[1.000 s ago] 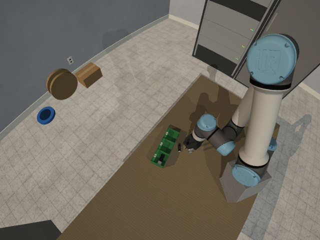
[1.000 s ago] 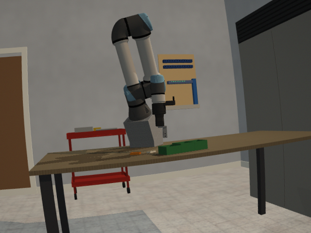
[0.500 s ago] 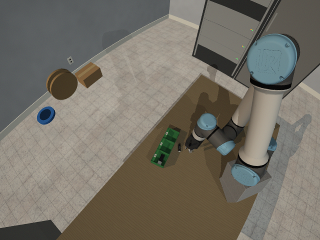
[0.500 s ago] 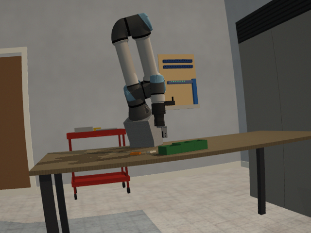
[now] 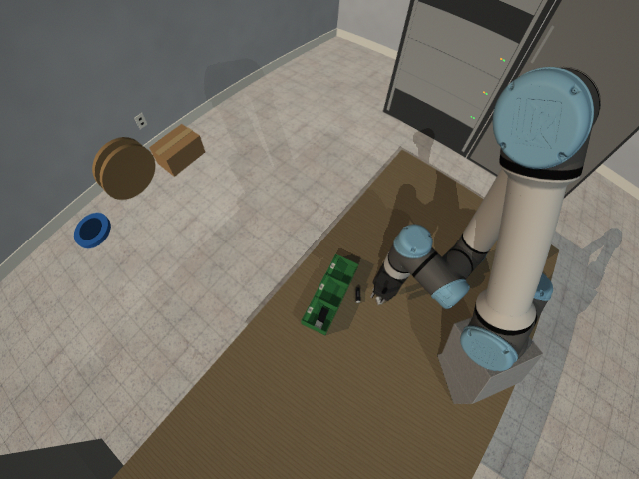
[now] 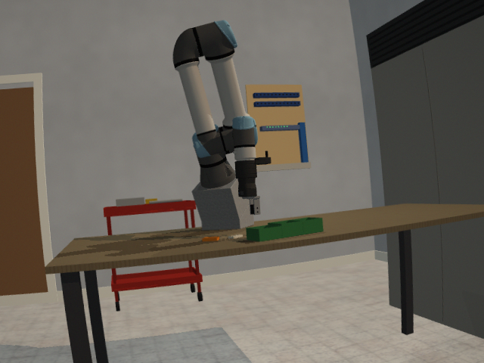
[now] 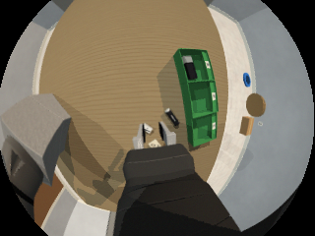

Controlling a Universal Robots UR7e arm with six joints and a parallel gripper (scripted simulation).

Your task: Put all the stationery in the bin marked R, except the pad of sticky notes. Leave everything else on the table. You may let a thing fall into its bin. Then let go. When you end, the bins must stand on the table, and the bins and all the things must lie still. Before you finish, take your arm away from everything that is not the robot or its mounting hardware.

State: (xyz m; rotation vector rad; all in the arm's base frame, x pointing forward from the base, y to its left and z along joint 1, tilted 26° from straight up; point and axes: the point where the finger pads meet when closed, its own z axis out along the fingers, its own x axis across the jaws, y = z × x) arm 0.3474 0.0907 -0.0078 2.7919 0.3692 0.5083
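My hand is 20 mm to the left of the small grey piece and 80 mm above it. Round my hand: beige dotted tile (30 mm ahead, 80 mm to the right, 80 mm below); row of three bins (120 mm ahead, 80 mm to the left, 70 mm below); black stick (60 mm ahead, 10 mm to the left, 80 mm below).
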